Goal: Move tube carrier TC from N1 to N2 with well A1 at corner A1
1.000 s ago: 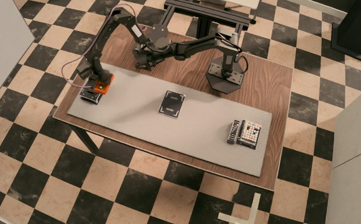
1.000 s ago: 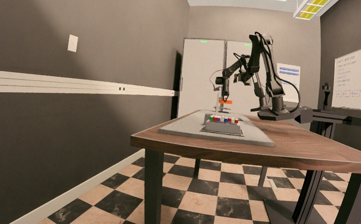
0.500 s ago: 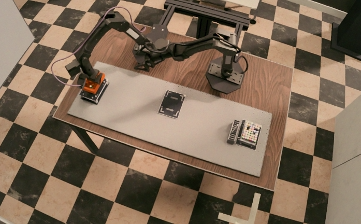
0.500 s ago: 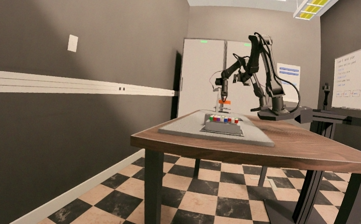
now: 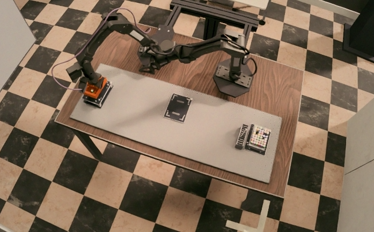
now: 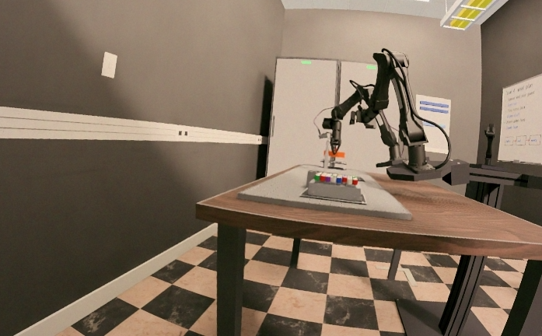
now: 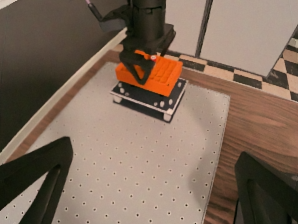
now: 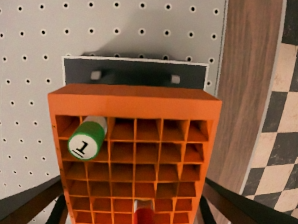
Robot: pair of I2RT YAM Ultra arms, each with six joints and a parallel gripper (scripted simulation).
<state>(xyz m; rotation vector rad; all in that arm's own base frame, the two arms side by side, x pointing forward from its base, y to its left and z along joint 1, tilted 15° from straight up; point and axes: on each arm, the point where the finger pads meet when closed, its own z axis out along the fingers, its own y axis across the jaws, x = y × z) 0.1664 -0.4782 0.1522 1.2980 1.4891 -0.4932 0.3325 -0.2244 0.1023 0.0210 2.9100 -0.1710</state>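
My right gripper is now 5 cm above the black raised nest N2. Also, from my right hand: black transfer nest N1: 9 cm behind, 47 cm to the left, 9 cm below; then orange tube carrier TC: right at my right hand; then forceps holder H1: 5 cm behind, 85 cm to the left, 8 cm below.
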